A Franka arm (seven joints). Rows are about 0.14 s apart.
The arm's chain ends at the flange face. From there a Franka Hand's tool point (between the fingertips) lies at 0.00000 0.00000 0.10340 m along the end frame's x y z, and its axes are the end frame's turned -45 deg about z.
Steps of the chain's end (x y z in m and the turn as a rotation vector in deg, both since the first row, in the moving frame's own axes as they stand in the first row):
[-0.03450, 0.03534, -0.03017, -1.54, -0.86, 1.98]
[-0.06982, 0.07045, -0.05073, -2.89, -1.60, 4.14]
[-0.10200, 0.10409, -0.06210, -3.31, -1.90, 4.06]
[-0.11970, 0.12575, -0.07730, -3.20, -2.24, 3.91]
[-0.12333, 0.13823, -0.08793, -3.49, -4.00, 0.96]
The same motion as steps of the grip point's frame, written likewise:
[-0.05246, 0.00141, -0.03022, -0.48, -1.70, 1.98]
[-0.10497, 0.00188, -0.05090, -0.91, -3.17, 4.14]
[-0.15243, 0.00304, -0.06233, -1.00, -3.68, 4.06]
[-0.18053, 0.00526, -0.07754, -0.68, -3.85, 3.91]
[-0.19449, 0.00981, -0.08837, 0.36, -5.30, 0.96]

